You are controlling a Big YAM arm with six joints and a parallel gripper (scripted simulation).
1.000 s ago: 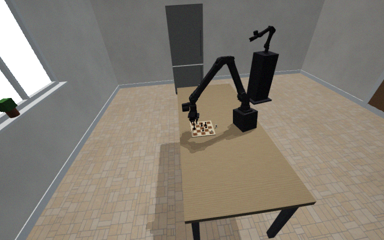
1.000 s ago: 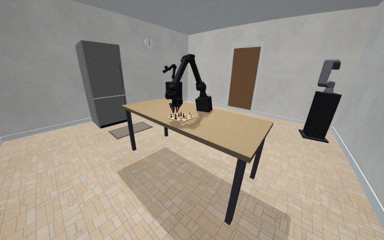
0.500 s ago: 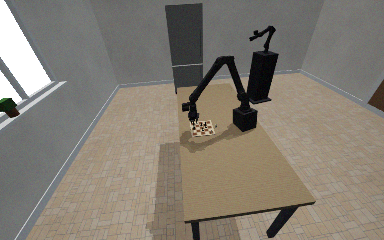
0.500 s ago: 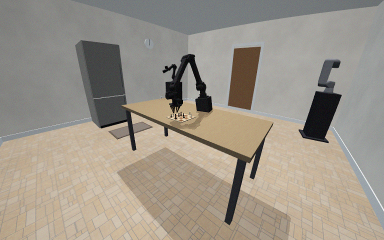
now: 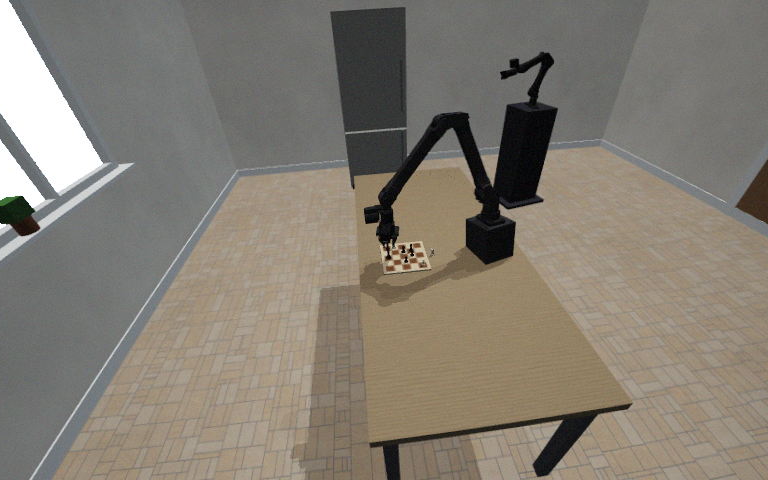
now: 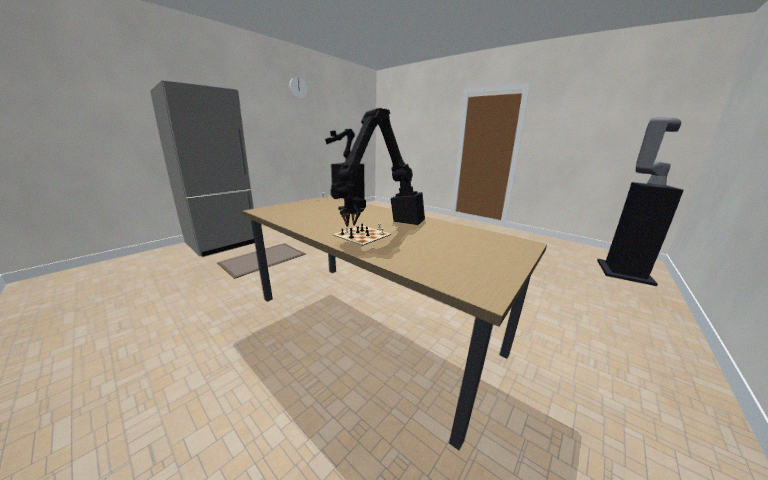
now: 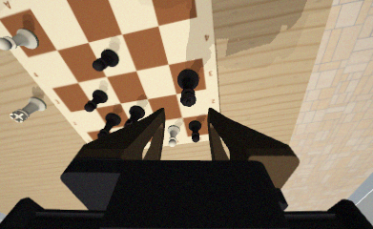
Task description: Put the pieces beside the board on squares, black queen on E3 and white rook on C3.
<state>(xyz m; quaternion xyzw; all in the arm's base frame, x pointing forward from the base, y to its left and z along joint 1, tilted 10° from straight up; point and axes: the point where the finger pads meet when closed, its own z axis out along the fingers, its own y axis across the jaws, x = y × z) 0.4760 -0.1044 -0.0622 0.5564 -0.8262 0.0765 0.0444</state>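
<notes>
Right now my hand is 1 cm to the right of the black queen and 4 cm above it. Also, from my hand: chessboard (7 cm behind, 2 cm to the left, 7 cm below).
</notes>
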